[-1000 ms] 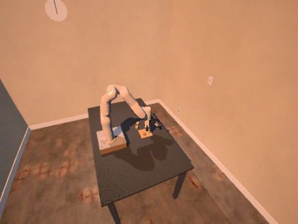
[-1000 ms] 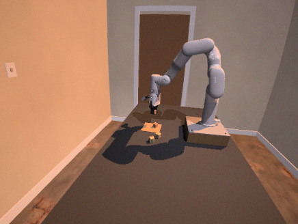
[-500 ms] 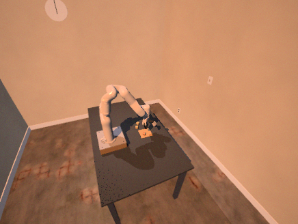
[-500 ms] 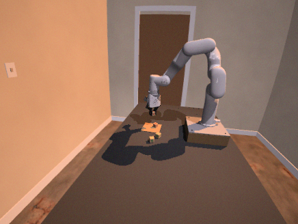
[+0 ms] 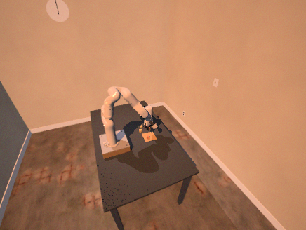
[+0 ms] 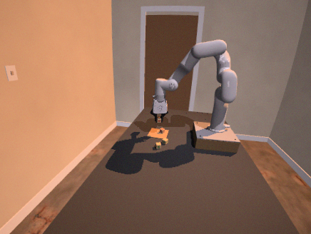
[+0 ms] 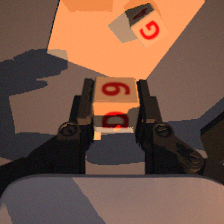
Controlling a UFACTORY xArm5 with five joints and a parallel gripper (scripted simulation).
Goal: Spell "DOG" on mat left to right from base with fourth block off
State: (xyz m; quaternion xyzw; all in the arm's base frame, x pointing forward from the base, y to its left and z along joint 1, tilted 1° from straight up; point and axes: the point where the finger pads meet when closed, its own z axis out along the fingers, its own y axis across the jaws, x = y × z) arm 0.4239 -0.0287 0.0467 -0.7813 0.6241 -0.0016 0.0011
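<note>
The orange mat lies 1 cm to the right of my hand and 12 cm below it.
</note>
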